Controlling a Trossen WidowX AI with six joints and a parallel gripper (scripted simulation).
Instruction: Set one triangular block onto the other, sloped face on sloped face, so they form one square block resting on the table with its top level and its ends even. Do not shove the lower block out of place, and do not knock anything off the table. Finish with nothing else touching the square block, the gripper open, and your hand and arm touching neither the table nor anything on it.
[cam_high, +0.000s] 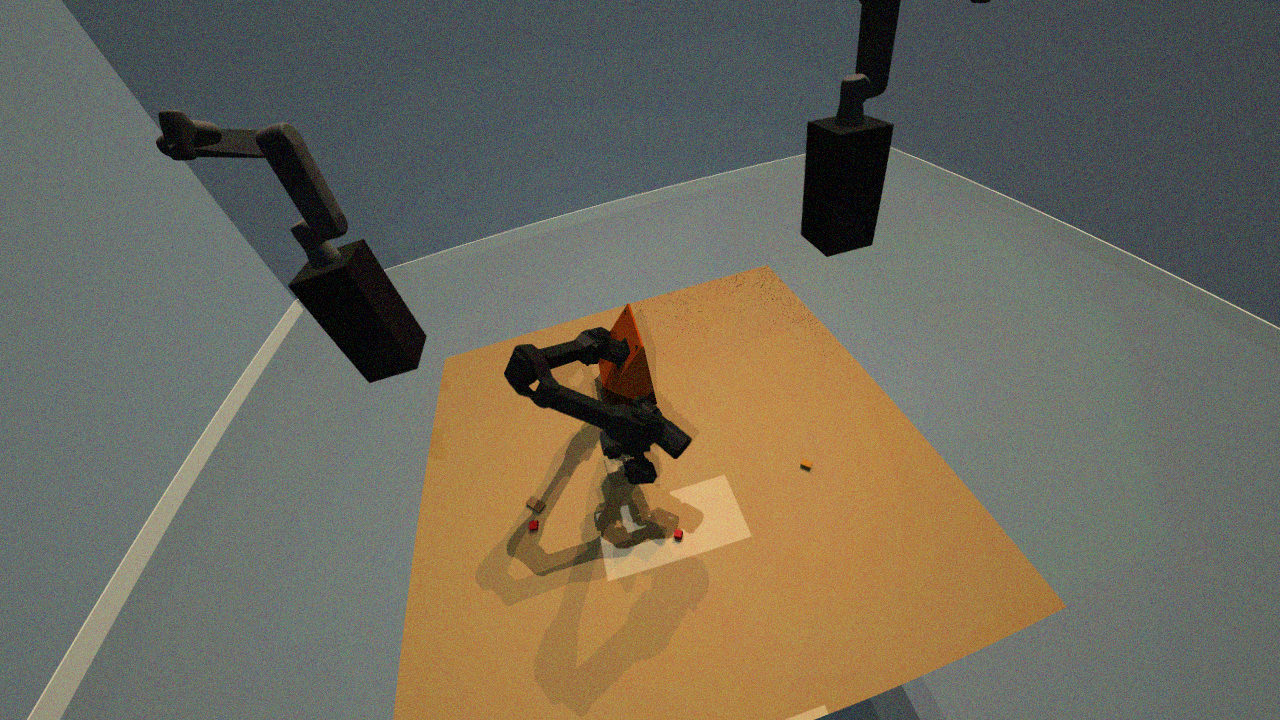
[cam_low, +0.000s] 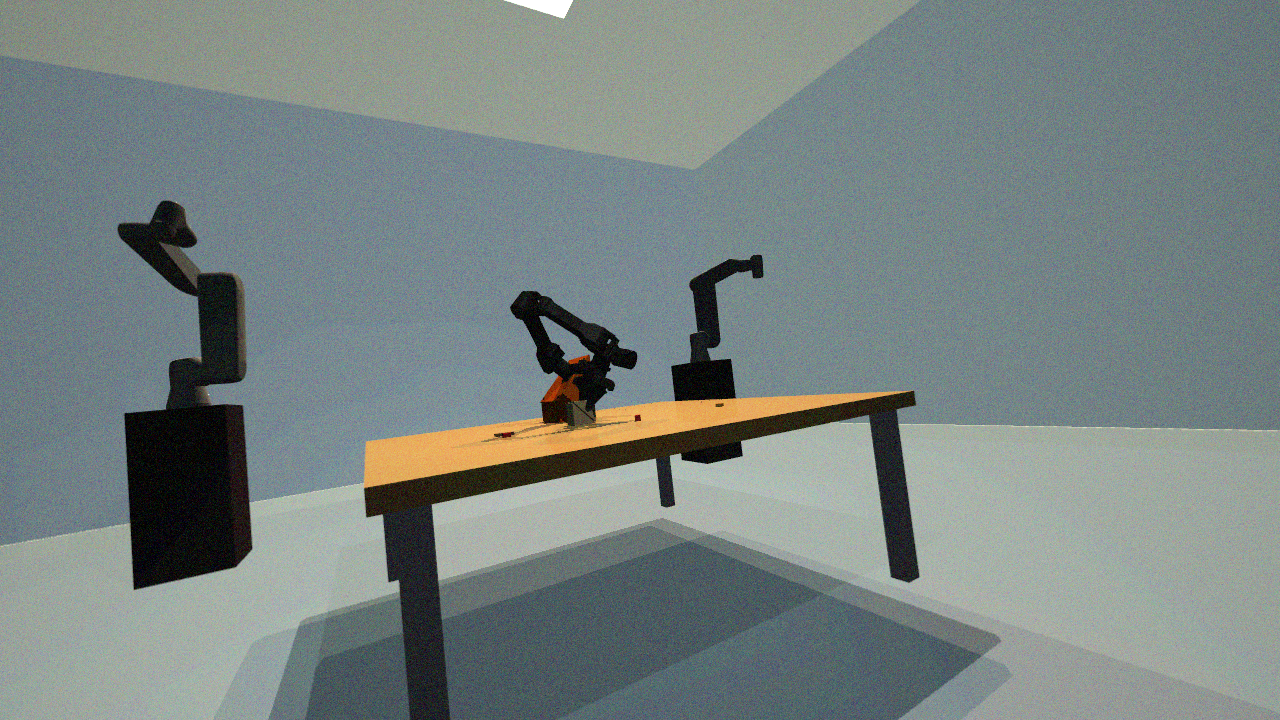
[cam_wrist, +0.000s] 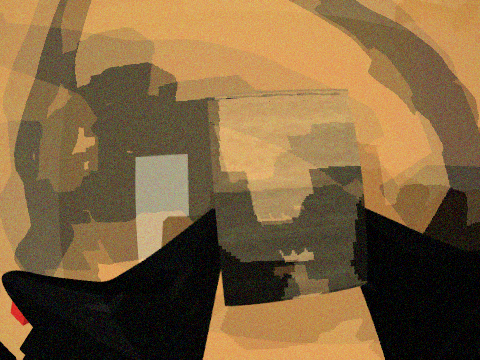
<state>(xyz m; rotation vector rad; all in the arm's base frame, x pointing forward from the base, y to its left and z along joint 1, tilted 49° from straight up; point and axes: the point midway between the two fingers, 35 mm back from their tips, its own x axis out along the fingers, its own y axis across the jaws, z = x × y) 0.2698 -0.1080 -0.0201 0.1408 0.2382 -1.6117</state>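
Right now my gripper tip is 10 mm to the right of the triangular block and 10 mm below it. Round my gripper tip: brown block 240 mm to the right, 40 mm below, 10 mm ahead; then orange cube 420 mm to the left, 120 mm ahead, 40 mm below.
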